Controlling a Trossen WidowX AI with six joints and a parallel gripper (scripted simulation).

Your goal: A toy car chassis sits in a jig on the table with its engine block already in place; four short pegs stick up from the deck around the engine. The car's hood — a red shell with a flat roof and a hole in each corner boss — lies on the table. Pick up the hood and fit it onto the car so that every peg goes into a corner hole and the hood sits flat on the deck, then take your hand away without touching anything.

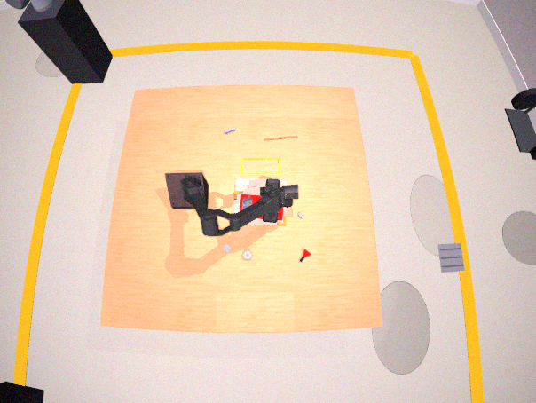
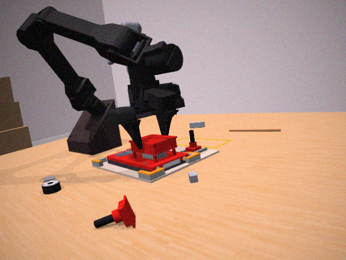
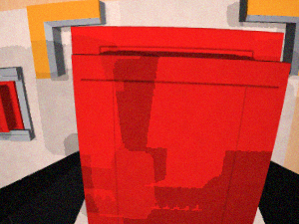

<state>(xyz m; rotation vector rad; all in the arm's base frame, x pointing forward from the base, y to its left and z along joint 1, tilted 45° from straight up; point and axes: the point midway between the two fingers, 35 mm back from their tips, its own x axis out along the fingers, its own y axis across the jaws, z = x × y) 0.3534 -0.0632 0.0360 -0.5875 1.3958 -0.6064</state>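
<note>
Now: the red hood 10 mm above my gripper tip. Also, from my gripper tip: grey engine block (30 mm below); thin rod (380 mm to the left, 50 mm below, 40 mm ahead); black wheel (220 mm to the right, 100 mm behind, 40 mm below).
</note>
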